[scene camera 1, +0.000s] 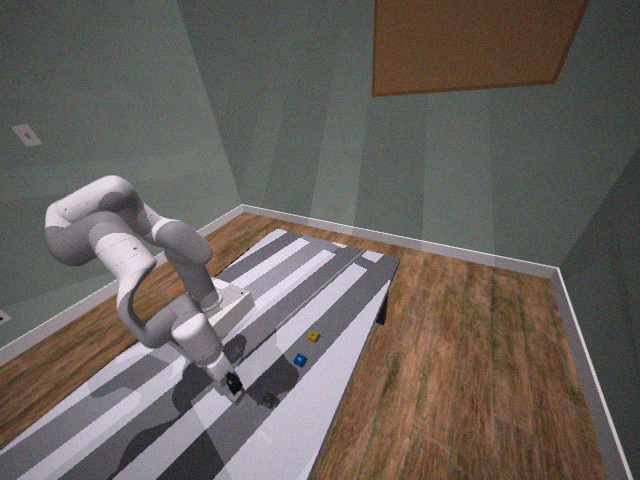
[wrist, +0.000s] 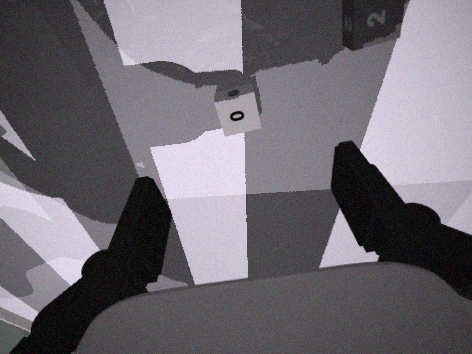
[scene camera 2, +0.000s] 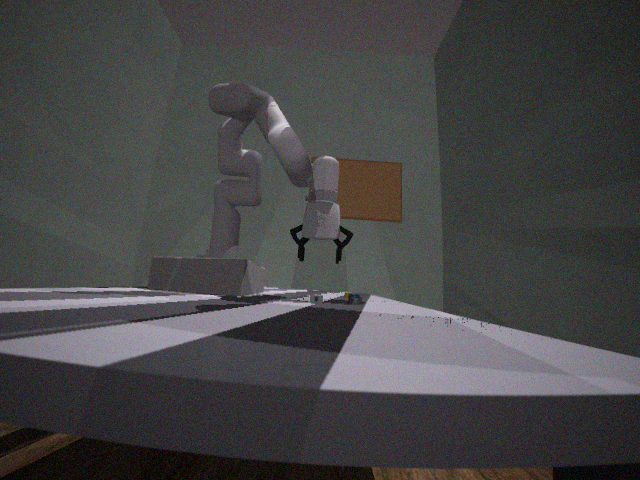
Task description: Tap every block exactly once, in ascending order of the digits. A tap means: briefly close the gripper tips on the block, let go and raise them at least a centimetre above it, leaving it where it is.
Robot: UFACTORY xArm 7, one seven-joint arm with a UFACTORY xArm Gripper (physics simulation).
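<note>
A pale block sits on the striped table top, with a 0 on its faces in the wrist view. A blue block and a yellow block stand farther along in scene view 1; their digits are too small to read there. A dark block with a 2 is cut off at the top right of the wrist view, its colour hard to tell. My gripper is wide open and empty, raised well above the pale block.
The table top carries light and dark stripes and the arm's shadows. The arm's base box stands behind the gripper, to the left in scene view 2. A table edge runs right of the blocks in scene view 1.
</note>
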